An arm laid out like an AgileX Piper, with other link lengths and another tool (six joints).
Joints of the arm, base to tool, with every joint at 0 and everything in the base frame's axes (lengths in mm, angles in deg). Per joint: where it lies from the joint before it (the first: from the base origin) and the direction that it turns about. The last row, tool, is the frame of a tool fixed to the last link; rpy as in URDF.
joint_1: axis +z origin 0 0 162.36
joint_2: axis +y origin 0 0 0
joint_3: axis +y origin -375.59 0 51.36
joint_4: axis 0.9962 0 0.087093 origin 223.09 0 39.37
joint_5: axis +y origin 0 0 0
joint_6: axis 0.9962 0 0.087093 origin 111.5 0 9.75
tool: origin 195.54 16 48.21 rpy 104.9 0.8 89.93
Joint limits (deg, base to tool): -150..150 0..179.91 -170..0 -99.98..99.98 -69.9..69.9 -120..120
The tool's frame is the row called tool.
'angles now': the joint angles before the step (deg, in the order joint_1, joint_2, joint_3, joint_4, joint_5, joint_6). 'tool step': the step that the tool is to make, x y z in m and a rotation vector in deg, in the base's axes. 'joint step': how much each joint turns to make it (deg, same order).
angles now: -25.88 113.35 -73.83 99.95 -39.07 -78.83
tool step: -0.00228 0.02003 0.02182 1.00 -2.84 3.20
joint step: 0.00 -4.98 3.54 0.00 3.91 -0.01
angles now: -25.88 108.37 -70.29 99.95 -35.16 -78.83
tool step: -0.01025 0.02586 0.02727 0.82 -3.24 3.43
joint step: 0.00 -6.54 4.69 -0.01 4.11 0.01
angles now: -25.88 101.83 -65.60 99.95 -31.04 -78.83
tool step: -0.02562 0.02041 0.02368 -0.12 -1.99 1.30
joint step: 0.00 -6.67 5.09 -0.01 1.53 0.00
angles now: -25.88 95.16 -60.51 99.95 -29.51 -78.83
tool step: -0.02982 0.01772 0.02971 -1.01 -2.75 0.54
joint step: -0.01 -7.14 4.34 0.00 0.63 0.00
